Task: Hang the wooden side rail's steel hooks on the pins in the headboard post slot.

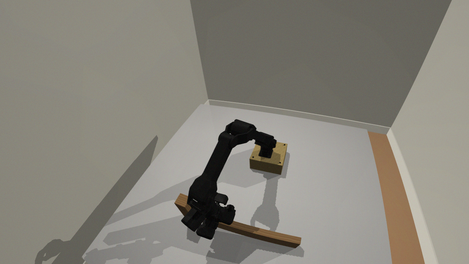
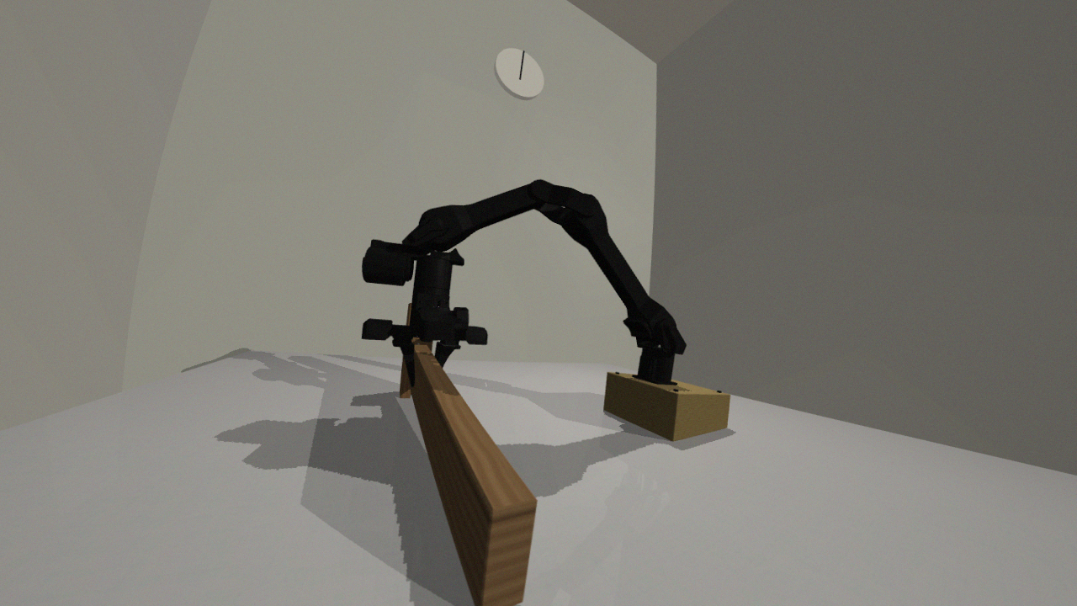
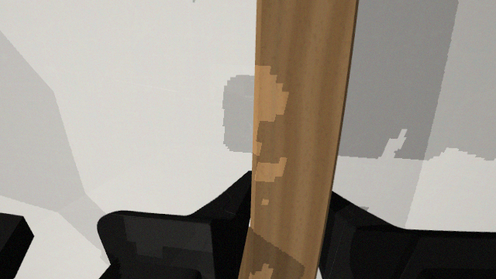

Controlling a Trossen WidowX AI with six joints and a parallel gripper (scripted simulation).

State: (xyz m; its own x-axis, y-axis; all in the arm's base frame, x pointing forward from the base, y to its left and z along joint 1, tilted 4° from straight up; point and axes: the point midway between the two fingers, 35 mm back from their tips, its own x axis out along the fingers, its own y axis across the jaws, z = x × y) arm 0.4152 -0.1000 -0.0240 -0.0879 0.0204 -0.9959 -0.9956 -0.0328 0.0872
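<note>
Now: gripper tip 120 mm to the left of the wooden headboard post and 40 mm below it.
</note>
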